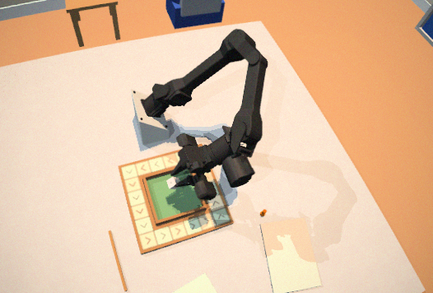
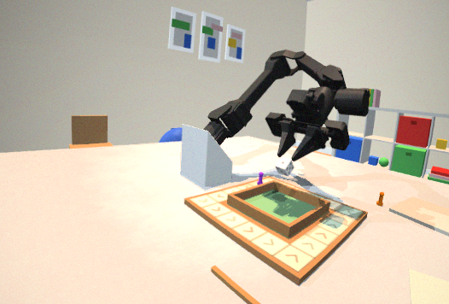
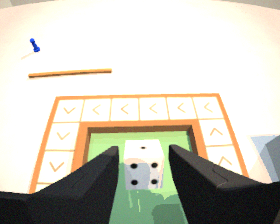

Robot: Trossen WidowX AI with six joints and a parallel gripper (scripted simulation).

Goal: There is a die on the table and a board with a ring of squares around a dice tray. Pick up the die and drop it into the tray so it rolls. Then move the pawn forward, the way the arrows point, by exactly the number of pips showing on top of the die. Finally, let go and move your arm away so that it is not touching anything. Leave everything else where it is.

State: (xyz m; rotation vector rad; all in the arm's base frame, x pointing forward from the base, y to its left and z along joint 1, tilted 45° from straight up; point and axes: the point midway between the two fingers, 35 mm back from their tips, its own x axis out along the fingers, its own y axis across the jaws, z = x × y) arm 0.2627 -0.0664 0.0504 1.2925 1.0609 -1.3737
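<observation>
My gripper tip is 40 mm above the white die. Round my gripper tip: orange pawn 170 mm ahead, 220 mm to the left, 110 mm below; green dice tray 120 mm below; purple pawn 100 mm behind, 90 mm to the left, 90 mm below.
</observation>
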